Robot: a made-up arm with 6 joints.
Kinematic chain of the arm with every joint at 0, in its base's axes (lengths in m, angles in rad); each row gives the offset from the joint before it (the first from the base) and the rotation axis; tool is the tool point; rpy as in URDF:
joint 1: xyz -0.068 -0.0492 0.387 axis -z
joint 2: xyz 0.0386 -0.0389 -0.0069 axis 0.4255 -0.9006 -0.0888
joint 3: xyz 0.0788 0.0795 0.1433 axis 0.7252 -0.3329 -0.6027
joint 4: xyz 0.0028 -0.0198 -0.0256 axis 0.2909 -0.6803 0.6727
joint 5: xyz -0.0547 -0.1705 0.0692 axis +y
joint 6: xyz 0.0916 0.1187 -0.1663 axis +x
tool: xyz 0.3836 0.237 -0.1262 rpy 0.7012 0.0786 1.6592
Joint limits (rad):
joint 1: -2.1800..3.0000
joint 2: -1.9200..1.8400
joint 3: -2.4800..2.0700
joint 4: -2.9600..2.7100
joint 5: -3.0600..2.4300
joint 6: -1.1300..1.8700
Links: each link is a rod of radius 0.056 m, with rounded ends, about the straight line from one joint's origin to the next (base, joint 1, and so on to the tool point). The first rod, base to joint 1, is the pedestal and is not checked.
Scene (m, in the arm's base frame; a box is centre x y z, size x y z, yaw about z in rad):
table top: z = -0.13
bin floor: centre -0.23 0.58 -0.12 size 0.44 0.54 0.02 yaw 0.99
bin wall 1: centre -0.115 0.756 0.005 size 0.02 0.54 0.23 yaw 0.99
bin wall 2: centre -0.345 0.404 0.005 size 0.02 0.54 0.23 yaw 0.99
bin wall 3: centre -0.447 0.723 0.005 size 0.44 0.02 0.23 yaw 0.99
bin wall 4: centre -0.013 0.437 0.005 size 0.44 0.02 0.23 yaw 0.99
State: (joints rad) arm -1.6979 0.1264 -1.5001 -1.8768 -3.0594 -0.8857
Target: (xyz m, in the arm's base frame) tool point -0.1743 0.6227 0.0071
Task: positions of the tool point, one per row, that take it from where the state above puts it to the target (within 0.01 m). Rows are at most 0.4 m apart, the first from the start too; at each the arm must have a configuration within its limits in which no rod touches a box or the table.
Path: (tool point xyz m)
1: -0.7083 0.3526 0.4060
2: -0.5693 0.4709 0.7163
3: -0.3067 0.4731 0.9564
4: 0.0119 0.4060 1.0395
5: -0.1230 0.5269 0.9553
6: -0.2132 0.6488 0.7825
7: -0.2447 0.7277 0.5407
8: -0.2241 0.7254 0.2668
9: -0.1743 0.6226 0.0070

